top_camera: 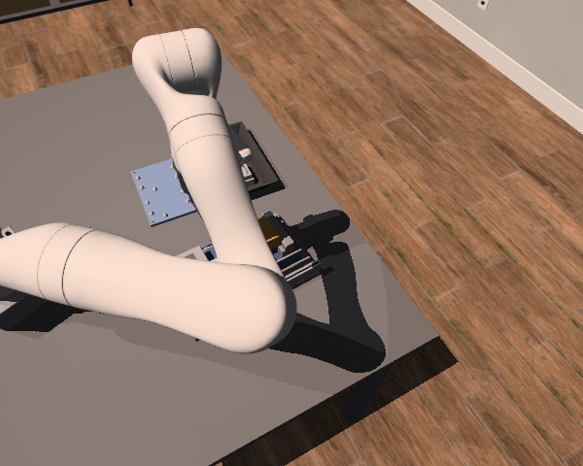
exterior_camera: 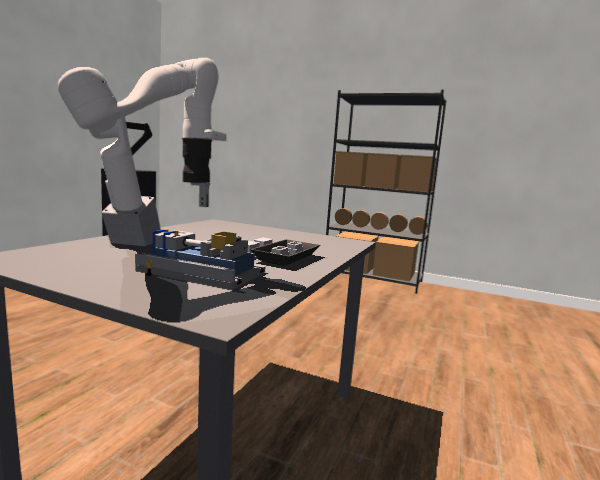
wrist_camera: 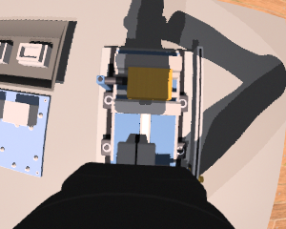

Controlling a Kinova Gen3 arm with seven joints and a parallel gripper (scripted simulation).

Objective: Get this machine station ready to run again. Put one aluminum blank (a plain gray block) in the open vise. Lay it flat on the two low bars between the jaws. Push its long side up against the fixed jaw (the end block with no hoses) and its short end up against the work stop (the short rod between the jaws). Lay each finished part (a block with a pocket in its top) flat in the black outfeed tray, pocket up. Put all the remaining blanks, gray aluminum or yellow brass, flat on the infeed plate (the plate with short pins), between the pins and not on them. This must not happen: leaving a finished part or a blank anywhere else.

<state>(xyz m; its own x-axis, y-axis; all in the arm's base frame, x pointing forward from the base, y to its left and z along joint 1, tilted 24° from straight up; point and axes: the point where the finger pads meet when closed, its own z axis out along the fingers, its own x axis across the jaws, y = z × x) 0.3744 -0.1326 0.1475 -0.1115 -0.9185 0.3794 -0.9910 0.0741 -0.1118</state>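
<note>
Now: hand 10 cm above the yellow brass blank, 7 cm short of it and 2 cm to the left of it. Also, from my hand: vise (16 cm below, 1 cm to the right, 1 cm ahead); then fixed jaw (12 cm below, 11 cm ahead, 2 cm to the right); then infeed plate (29 cm to the left, 19 cm below, 2 cm ahead).
</note>
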